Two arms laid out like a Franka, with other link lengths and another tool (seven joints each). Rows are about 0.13 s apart.
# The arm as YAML. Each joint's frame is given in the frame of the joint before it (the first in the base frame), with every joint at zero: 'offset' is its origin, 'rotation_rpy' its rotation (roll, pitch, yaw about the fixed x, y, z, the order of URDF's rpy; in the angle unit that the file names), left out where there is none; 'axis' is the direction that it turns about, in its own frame. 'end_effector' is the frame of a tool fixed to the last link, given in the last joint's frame.
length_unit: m
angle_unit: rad
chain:
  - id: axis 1
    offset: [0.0, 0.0, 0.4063]
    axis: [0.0, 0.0, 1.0]
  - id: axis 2
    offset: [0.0, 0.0, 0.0]
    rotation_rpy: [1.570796, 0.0, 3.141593]
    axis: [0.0, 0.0, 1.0]
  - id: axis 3
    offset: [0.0, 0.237, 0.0]
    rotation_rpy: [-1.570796, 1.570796, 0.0]
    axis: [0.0, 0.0, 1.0]
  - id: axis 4
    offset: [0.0, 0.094, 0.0]
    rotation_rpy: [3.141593, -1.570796, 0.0]
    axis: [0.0, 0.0, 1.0]
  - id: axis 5
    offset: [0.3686, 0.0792, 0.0]
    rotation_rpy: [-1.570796, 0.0, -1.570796]
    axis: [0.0, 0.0, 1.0]
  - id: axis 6
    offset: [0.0, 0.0, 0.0]
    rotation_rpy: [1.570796, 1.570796, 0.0]
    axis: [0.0, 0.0, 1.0]
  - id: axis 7
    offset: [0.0, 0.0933, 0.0]
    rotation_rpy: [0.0, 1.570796, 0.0]
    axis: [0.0, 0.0, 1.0]
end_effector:
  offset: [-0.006, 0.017, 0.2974]
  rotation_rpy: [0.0, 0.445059, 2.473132]
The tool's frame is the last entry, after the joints.
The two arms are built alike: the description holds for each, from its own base.
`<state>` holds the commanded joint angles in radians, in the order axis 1, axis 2, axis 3, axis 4, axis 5, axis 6, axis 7, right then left.
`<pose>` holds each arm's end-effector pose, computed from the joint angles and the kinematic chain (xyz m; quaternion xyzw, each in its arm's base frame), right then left.
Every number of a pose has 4 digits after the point. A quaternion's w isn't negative.
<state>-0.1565 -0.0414 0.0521 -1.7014 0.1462 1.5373 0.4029 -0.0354 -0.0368 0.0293 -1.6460 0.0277 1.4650 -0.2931</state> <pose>0.5282 -0.0235 0.3862 0.7584 -0.6361 0.0782 0.1185 0.5240 0.0045 0.4014 0.9432 -0.2923 0.1389 0.0750</pose>
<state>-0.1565 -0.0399 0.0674 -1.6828 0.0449 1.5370 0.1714 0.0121 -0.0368 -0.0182 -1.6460 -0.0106 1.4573 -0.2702</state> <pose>0.5331 -0.0430 0.3919 0.8260 -0.5338 0.1288 0.1274 0.5216 -0.0077 0.4008 0.9390 -0.2991 0.1400 0.0965</pose>
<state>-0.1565 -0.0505 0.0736 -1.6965 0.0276 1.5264 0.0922 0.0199 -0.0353 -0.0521 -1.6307 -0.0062 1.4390 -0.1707</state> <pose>0.5271 -0.0431 0.3905 0.8485 -0.4963 0.1315 0.1283 0.5190 -0.0216 0.4055 0.9183 -0.3561 0.1333 0.1101</pose>
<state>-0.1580 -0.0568 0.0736 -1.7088 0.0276 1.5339 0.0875 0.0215 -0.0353 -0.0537 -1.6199 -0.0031 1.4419 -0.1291</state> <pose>0.5263 -0.0438 0.3889 0.8491 -0.4952 0.1324 0.1277 0.5223 -0.0215 0.4104 0.9097 -0.3755 0.1379 0.1120</pose>
